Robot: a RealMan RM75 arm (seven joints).
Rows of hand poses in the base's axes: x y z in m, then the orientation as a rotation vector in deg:
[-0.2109, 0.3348, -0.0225, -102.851, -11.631, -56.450]
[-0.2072, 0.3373, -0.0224, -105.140, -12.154, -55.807]
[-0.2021, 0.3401, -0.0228, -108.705, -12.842, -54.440]
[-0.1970, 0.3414, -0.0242, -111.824, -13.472, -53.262]
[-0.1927, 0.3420, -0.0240, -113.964, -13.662, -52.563]
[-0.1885, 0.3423, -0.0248, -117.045, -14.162, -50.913]
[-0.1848, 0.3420, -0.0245, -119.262, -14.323, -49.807]
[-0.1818, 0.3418, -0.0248, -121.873, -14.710, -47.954]
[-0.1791, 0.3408, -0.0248, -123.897, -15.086, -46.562]
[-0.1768, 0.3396, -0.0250, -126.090, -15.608, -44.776]
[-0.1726, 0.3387, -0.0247, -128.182, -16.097, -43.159]
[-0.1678, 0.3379, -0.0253, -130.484, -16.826, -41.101]
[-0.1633, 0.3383, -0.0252, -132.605, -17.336, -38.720]
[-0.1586, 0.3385, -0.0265, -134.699, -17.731, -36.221]
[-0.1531, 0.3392, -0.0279, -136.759, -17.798, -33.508]
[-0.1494, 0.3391, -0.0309, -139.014, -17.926, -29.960]
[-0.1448, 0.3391, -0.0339, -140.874, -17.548, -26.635]
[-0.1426, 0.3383, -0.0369, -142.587, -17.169, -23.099]
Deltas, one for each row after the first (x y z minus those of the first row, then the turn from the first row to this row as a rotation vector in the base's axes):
[0.0037, 0.0025, 0.0001, -2.076, 0.853, -0.043]
[0.0088, 0.0053, -0.0003, -5.216, 2.445, -0.013]
[0.0139, 0.0066, -0.0017, -7.994, 3.785, -0.015]
[0.0182, 0.0072, -0.0015, -9.829, 4.723, -0.232]
[0.0224, 0.0075, -0.0023, -12.486, 6.363, -0.093]
[0.0261, 0.0072, -0.0020, -14.345, 7.557, -0.170]
[0.0291, 0.0070, -0.0023, -16.563, 9.208, 0.117]
[0.0318, 0.0060, -0.0023, -18.332, 10.411, 0.338]
[0.0341, 0.0048, -0.0025, -20.282, 11.824, 0.763]
[0.0383, 0.0039, -0.0022, -22.165, 13.106, 1.096]
[0.0431, 0.0031, -0.0028, -24.309, 14.592, 1.681]
[0.0476, 0.0035, -0.0027, -26.214, 16.312, 2.344]
[0.0523, 0.0037, -0.0040, -28.075, 18.129, 2.983]
[0.0578, 0.0044, -0.0054, -29.807, 20.189, 3.530]
[0.0615, 0.0043, -0.0084, -31.753, 22.755, 4.395]
[0.0661, 0.0043, -0.0114, -33.219, 25.300, 5.000]
[0.0683, 0.0035, -0.0144, -34.608, 27.933, 5.723]

